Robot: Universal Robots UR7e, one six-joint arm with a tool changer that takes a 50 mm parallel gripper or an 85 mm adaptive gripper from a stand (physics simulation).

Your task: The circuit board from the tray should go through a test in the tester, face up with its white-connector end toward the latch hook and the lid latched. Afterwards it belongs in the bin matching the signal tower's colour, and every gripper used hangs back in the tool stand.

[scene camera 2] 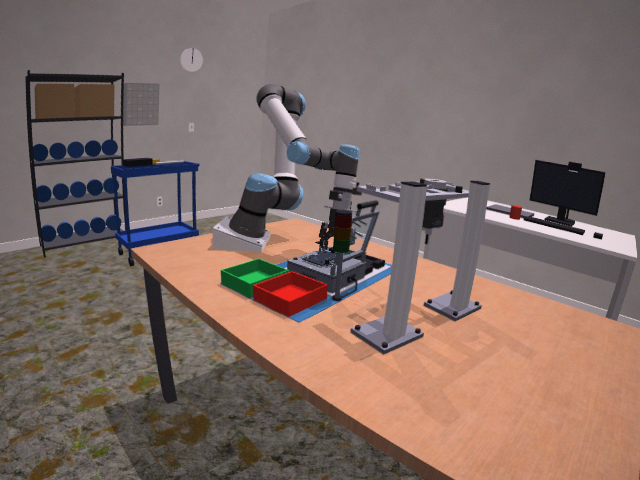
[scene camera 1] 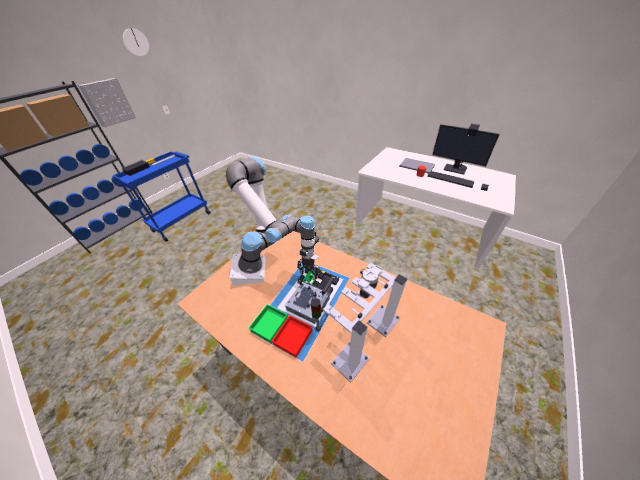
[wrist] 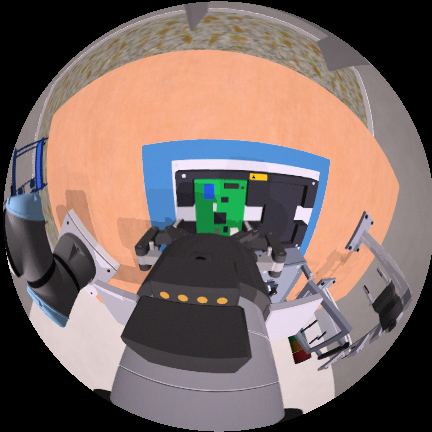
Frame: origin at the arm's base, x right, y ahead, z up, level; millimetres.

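Seen in the pictures: arm's base, origin of its link: point(scene camera 2: 246, 229) point(scene camera 1: 250, 264) point(wrist: 76, 257).
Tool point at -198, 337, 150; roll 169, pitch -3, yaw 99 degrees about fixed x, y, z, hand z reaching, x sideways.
Note:
Offsets run from my tool point to a thing's top centre, as dx, dy, dz. "spot": to the spot under its first point. Level surfaces: height alone.
The green circuit board {+18, +23, -176} point(wrist: 220, 200) point(scene camera 1: 309, 277) lies face up in the left pocket of the black tray {spot: -24, +112, -185} point(wrist: 280, 200). Its white connector end faces my gripper in the wrist view and is partly hidden. My adaptive gripper point(wrist: 215, 231) point(scene camera 1: 309, 274) point(scene camera 2: 331, 245) is open, low over that end, fingers apart on either side of the board; the fingertips are partly hidden. The grey tester {spot: +234, +113, -142} point(scene camera 1: 297, 305) point(scene camera 2: 315, 276) stands beside the tray, its lid frame point(scene camera 2: 370, 232) raised. The signal tower {spot: +263, +280, +4} point(scene camera 2: 342, 232) point(scene camera 1: 316, 308) point(wrist: 300, 350) shows no clearly lit segment. Green bin point(scene camera 1: 267, 323) and red bin point(scene camera 1: 292, 335) are empty.
The tool stand point(scene camera 2: 404, 258) point(scene camera 1: 393, 299) rises beside the tester on two posts. Another gripper point(scene camera 2: 433, 214) point(wrist: 387, 305) hangs in it. The tester and tray stand on a blue mat {dz -201} point(wrist: 235, 149). The tower stands close to the red bin and tester.

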